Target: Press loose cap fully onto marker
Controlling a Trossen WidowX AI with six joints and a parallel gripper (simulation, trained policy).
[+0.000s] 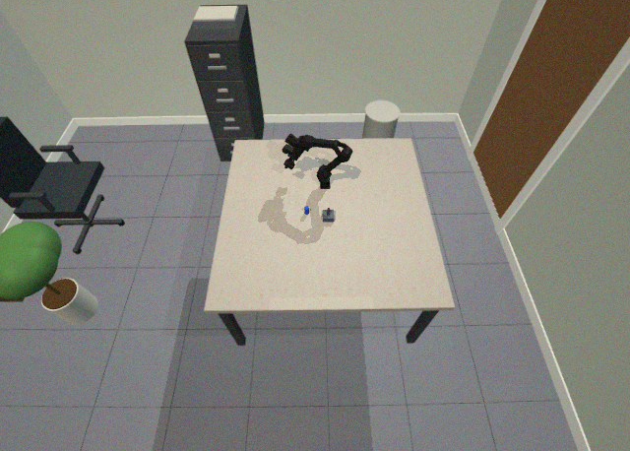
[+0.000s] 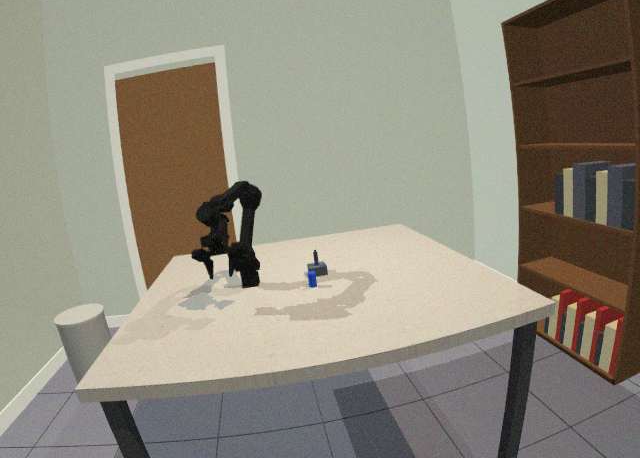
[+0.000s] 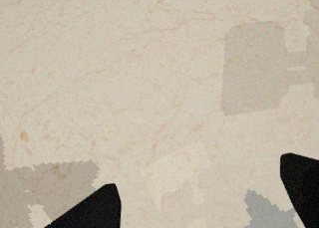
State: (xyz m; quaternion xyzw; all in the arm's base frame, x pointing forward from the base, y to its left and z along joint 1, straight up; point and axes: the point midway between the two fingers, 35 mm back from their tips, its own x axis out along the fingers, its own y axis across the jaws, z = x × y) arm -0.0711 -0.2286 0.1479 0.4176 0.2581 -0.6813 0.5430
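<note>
The blue cap lies 30 cm ahead of my gripper tip, 13 cm to the left of it and 9 cm below it. From my gripper tip the other things lie so: grey holder block 34 cm ahead, 26 cm to the left, 10 cm below.
</note>
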